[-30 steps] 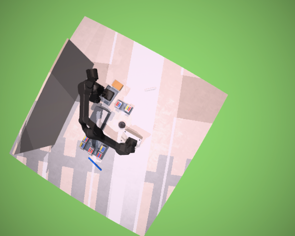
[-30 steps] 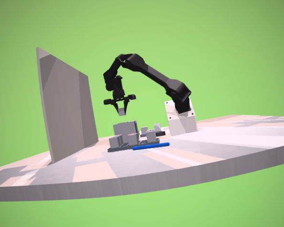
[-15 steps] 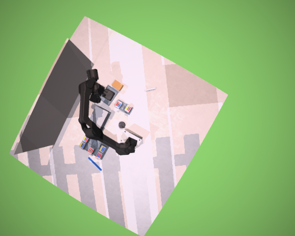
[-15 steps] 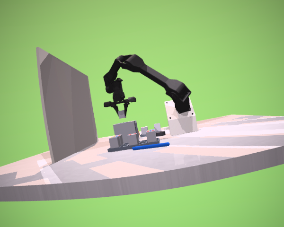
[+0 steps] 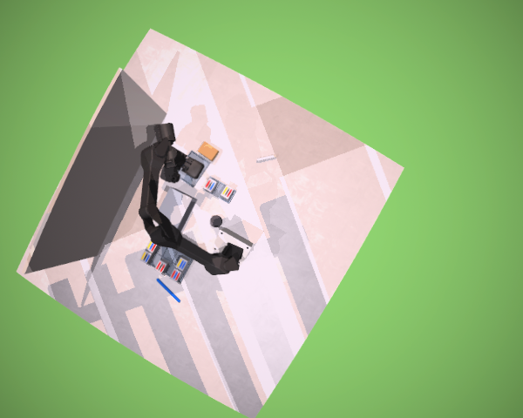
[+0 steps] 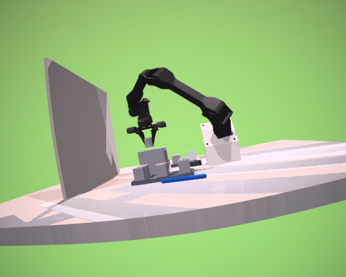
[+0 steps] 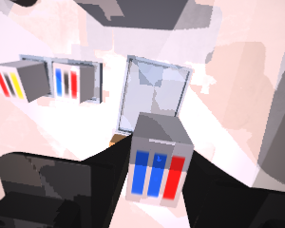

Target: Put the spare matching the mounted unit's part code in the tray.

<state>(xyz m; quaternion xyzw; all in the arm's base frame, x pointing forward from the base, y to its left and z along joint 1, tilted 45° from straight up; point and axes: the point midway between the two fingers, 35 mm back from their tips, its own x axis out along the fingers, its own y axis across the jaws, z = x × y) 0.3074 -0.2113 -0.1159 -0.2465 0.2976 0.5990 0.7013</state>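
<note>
The grey-rimmed tray lies 1 cm behind my gripper tip and 11 cm below it. Also, from my gripper tip: grey spare block (2 cm above); then grey mounted unit (2 cm behind, 20 cm to the left, 7 cm below); then orange block (4 cm behind, 9 cm to the right, 10 cm below).
</note>
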